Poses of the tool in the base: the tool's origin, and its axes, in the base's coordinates. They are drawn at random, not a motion.
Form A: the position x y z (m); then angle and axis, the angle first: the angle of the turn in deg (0 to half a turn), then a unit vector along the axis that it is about.
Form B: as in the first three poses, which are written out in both.
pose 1, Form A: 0.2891, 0.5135, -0.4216, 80.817, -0.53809, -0.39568, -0.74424
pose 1, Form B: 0.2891, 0.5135, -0.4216, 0.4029, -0.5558, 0.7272, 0.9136, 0.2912, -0.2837
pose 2, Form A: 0.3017, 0.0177, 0.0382, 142.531, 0.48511, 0.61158, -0.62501
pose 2, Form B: 0.3017, 0.0177, 0.0382, -0.3716, 0.1519, -0.9159, 0.9124, -0.1228, -0.3905
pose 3, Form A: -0.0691, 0.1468, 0.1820, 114.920, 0.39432, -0.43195, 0.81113
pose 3, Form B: -0.0691, 0.1468, 0.1820, -0.2003, 0.4935, 0.8463, -0.9777, -0.1562, -0.1404
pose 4, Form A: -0.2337, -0.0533, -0.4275, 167.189, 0.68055, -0.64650, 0.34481
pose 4, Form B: -0.2337, -0.0533, -0.4275, -0.0603, -0.7925, 0.6068, -0.9455, -0.1496, -0.2894
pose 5, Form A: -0.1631, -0.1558, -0.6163, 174.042, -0.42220, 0.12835, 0.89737
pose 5, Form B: -0.1631, -0.1558, -0.6163, -0.6391, -0.0149, -0.7690, -0.2012, -0.9617, 0.1859
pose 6, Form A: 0.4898, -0.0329, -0.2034, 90.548, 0.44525, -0.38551, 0.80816
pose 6, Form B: 0.4898, -0.0329, -0.2034, 0.1906, 0.6348, 0.7488, -0.9814, 0.1405, 0.1307
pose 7, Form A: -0.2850, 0.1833, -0.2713, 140.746, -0.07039, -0.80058, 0.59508
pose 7, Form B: -0.2850, 0.1833, -0.2713, -0.7656, 0.4765, 0.4323, -0.2766, 0.3629, -0.8899
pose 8, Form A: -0.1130, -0.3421, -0.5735, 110.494, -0.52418, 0.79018, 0.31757
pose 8, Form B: -0.1130, -0.3421, -0.5735, 0.0209, -0.2617, -0.9649, -0.8567, 0.4929, -0.1522
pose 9, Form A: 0.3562, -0.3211, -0.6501, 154.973, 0.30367, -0.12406, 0.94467
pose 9, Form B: 0.3562, -0.3211, -0.6501, -0.7303, 0.3278, 0.5993, -0.4714, -0.8768, -0.0949
